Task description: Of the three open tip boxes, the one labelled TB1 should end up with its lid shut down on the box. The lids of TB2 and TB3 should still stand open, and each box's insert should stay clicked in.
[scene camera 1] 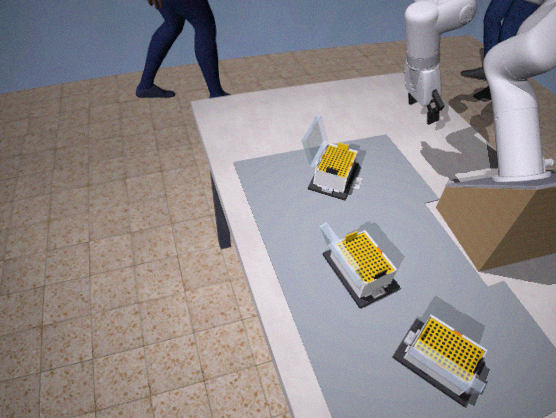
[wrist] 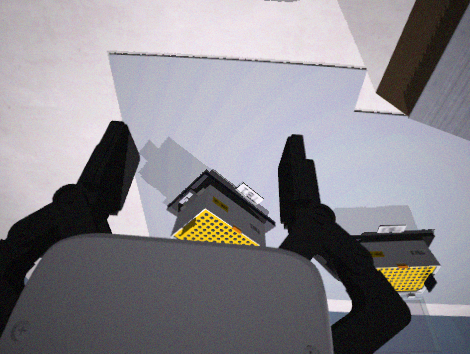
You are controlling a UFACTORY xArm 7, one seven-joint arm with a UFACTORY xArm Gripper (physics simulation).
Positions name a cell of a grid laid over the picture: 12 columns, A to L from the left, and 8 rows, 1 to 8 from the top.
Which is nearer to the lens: the clear lid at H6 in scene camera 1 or the yellow insert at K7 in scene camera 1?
The clear lid.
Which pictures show my gripper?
Scene camera 1 and the wrist view: all of them.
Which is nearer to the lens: the clear lid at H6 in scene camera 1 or the yellow insert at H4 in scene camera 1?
The clear lid.
